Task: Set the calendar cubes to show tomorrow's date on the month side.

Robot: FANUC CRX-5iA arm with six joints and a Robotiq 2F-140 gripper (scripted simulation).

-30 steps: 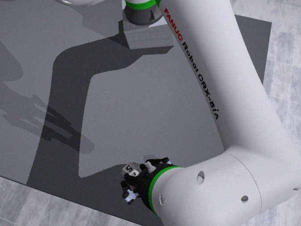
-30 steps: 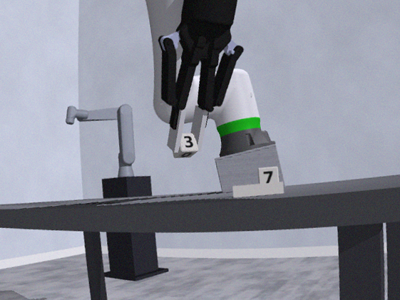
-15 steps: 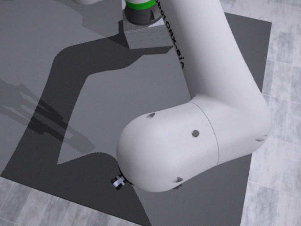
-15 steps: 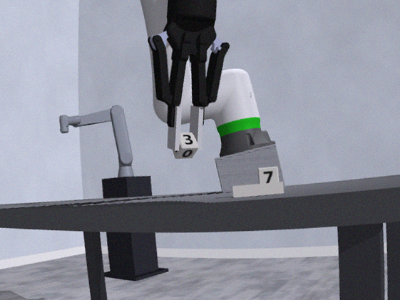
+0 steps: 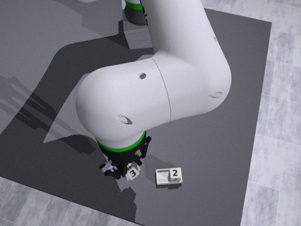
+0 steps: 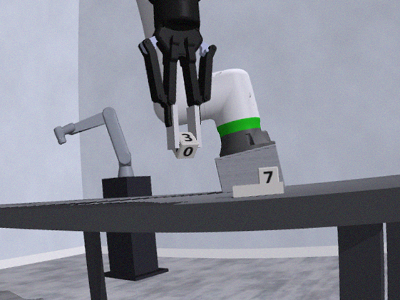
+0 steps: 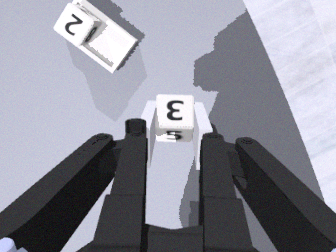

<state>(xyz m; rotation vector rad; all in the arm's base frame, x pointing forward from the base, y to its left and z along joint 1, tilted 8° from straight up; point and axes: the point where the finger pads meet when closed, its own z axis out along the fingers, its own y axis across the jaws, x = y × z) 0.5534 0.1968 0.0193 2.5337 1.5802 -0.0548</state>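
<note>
Right now my hand is 3 cm above the cube. The rest, counted from my hand: tray: 5 cm behind, 9 cm to the left, 10 cm below.
</note>
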